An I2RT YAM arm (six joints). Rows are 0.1 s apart.
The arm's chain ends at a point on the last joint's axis. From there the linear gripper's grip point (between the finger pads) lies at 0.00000 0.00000 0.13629 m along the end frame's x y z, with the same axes.
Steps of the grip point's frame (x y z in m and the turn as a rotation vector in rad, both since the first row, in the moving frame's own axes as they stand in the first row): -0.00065, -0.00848, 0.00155, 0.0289, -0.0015, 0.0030; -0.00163, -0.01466, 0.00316, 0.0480, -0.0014, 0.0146; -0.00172, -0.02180, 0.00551, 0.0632, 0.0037, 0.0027; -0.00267, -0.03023, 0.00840, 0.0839, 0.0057, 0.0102; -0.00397, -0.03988, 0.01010, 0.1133, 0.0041, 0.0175; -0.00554, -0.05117, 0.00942, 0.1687, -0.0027, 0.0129; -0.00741, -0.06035, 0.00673, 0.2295, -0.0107, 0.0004
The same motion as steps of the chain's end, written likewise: -0.00045, -0.00454, 0.00161, 0.0289, -0.0015, 0.0030; -0.00149, -0.00812, 0.00332, 0.0480, -0.0014, 0.0146; -0.00224, -0.01319, 0.00578, 0.0632, 0.0037, 0.0027; -0.00350, -0.01881, 0.00888, 0.0839, 0.0057, 0.0102; -0.00466, -0.02448, 0.01097, 0.1133, 0.0041, 0.0175; -0.00532, -0.02829, 0.01136, 0.1687, -0.0027, 0.0129; -0.00597, -0.02935, 0.01031, 0.2295, -0.0107, 0.0004
